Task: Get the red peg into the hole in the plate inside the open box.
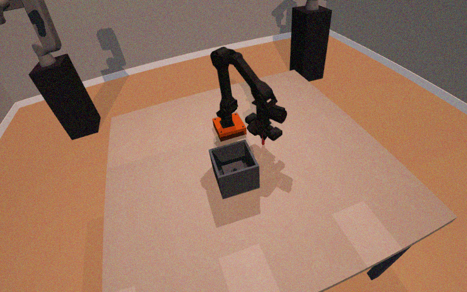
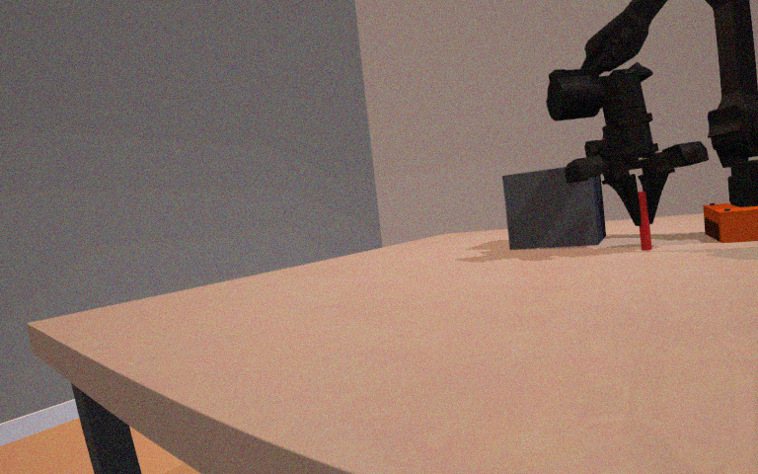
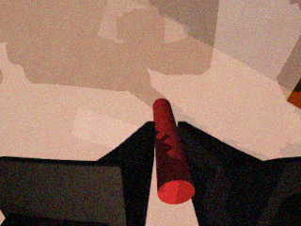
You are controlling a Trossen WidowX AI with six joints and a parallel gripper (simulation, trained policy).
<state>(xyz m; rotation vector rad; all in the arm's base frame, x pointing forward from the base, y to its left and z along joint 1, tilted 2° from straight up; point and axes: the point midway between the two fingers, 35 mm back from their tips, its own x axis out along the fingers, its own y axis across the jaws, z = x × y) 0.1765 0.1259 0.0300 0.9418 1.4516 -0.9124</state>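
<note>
The pale plate is 150 mm ahead of my gripper tip, 190 mm to the right of it and 10 mm above it. From my gripper tip the other things lie so: red peg 10 mm above.
</note>
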